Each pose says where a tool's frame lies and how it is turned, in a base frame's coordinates. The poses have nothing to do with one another.
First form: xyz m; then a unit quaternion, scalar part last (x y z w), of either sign.
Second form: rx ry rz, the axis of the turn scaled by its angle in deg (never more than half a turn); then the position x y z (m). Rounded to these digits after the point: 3 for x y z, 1 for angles.
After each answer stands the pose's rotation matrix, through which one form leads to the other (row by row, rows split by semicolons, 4 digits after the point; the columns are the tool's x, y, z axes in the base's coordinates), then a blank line. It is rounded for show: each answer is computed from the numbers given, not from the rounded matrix.
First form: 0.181, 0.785, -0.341, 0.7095, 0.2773, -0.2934, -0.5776
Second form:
-95.1, -37.2, 39.3, 0.181, 0.785, -0.341
0.6740 0.0546 -0.7367; 0.7324 -0.1790 0.6569; -0.0960 -0.9823 -0.1606

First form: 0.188, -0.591, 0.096, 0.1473, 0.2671, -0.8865, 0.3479
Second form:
21.9, 39.7, -131.7, 0.188, -0.591, 0.096
-0.7145 0.6955 -0.0753; -0.5382 -0.6152 -0.5761; -0.4470 -0.3711 0.8139

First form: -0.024, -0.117, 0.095, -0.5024, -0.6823, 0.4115, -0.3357
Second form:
75.1, 102.0, -61.5, -0.024, -0.117, 0.095
-0.2698 0.9619 0.0446; 0.4093 0.1565 -0.8989; -0.8716 -0.2242 -0.4359

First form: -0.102, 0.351, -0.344, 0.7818, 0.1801, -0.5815, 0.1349
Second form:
129.8, 29.9, -96.5, -0.102, 0.351, -0.344
0.2588 0.4385 -0.8607; 0.1247 -0.8987 -0.4204; -0.9578 0.0015 -0.2873

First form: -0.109, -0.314, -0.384, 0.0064, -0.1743, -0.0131, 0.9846
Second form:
0.7, -20.1, -1.5, -0.109, -0.314, -0.384
0.9389 0.0236 -0.3434; -0.0280 0.9996 -0.0080; 0.3431 0.0172 0.9392

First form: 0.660, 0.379, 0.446, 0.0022, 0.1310, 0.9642, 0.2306
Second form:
0.3, 20.6, 151.9, 0.660, 0.379, 0.446
-0.8936 -0.4441 0.0647; 0.4453 -0.8593 0.2516; -0.0562 0.2536 0.9657

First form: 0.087, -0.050, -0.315, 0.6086, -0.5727, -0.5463, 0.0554
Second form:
105.9, -99.6, -95.0, 0.087, -0.050, -0.315
-0.2530 -0.6366 -0.7285; -0.7577 -0.3378 0.5584; -0.6016 0.6932 -0.3969

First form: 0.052, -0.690, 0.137, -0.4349, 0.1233, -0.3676, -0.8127
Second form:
53.2, -15.1, 45.0, 0.052, -0.690, 0.137
0.6993 -0.7048 0.1193; 0.4903 0.3514 -0.7976; 0.5202 0.6163 0.5913

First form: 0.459, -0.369, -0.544, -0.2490, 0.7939, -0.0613, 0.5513
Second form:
-33.8, 107.6, -8.3, 0.459, -0.369, -0.544
-0.2681 -0.3278 0.9059; -0.4630 0.8685 0.1772; -0.8449 -0.3719 -0.3846

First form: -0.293, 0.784, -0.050, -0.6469, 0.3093, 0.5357, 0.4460
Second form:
-91.8, 43.9, 76.0, -0.293, 0.784, -0.050
0.2347 -0.8780 -0.4172; 0.0777 -0.4109 0.9084; -0.9689 -0.2456 -0.0283

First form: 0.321, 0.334, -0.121, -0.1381, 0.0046, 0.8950, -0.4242
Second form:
19.8, -0.7, -128.3, 0.321, 0.334, -0.121
-0.6020 0.7580 -0.2511; -0.7605 -0.6401 -0.1089; -0.2433 0.1254 0.9618

